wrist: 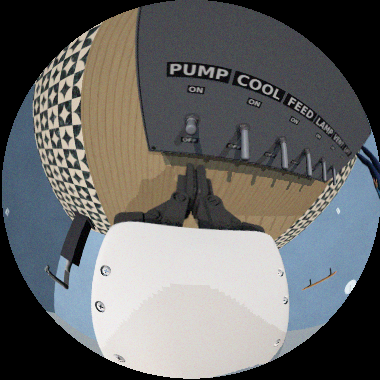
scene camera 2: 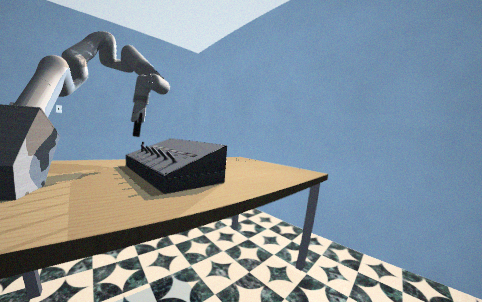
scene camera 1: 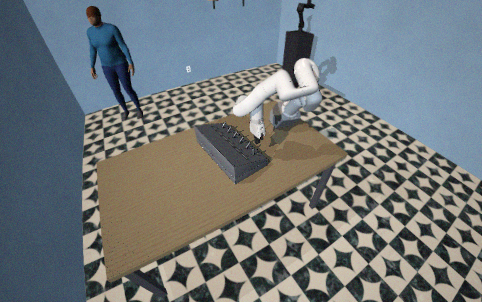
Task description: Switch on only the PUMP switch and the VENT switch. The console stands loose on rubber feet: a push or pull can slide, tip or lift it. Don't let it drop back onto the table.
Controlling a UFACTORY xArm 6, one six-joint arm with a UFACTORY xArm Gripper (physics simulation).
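Places are measured from the arm's base along level axes (x back, y right, z up), in metres.
Pixels of known places: gripper, fingertip midpoint: (wrist: 192, 175) (scene camera 2: 136, 136) (scene camera 1: 257, 143); arm's base, link origin: (scene camera 2: 26, 121) (scene camera 1: 289, 109).
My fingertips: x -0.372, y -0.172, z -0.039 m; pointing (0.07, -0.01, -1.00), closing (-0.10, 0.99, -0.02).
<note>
Ahead of a thing's pixels: the offset from my fingertips to its top centre. Level surfaces: height alone.
The dark grey sloped console (scene camera 1: 217, 156) (scene camera 2: 200, 172) (wrist: 260, 37) sits on the table. In the wrist view the PUMP lever {dx -0.036, dy -0.013, dz -0.024 m} (wrist: 191, 125) looks short and points toward the camera; in scene camera 2 this lever {dx -0.034, dy +0.061, dz -0.033 m} (scene camera 2: 143, 146) stands more upright than the others. The VENT lever {dx -0.070, dy +0.274, dz -0.033 m} (wrist: 323, 170) leans toward the OFF side, in line with the COOL lever (wrist: 244, 143), FEED lever {dx -0.046, dy +0.132, dz -0.033 m} (wrist: 284, 154) and LAMP lever {dx -0.058, dy +0.203, dz -0.033 m} (wrist: 308, 162). My gripper (scene camera 1: 258, 141) (scene camera 2: 136, 135) (wrist: 192, 175) is shut and empty, above and just off the console's low edge, near PUMP.
The wooden table {dz -0.160 m} (scene camera 1: 150, 200) (scene camera 2: 100, 210) (wrist: 112, 100) extends around the console. Blue cables (wrist: 369, 162) show past its far end in the wrist view. A person figure (scene camera 1: 111, 50) stands beyond the table, and a black pedestal (scene camera 1: 298, 52) stands behind the arm.
</note>
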